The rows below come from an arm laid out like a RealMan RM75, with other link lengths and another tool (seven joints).
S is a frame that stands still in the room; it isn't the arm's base.
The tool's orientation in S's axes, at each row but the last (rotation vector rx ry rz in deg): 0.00, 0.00, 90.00; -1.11, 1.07, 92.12; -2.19, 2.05, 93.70; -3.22, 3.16, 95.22
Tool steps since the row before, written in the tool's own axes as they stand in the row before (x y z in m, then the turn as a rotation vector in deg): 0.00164, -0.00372, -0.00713, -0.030, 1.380, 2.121; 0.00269, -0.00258, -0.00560, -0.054, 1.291, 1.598; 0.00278, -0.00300, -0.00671, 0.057, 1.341, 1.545; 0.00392, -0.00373, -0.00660, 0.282, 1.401, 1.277
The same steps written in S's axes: 0.00372, 0.00164, -0.00713, -1.380, -0.030, 2.121; 0.00248, 0.00265, -0.00566, -1.290, -0.063, 1.599; 0.00283, 0.00265, -0.00683, -1.347, 0.042, 1.541; 0.00338, 0.00377, -0.00687, -1.426, 0.241, 1.258
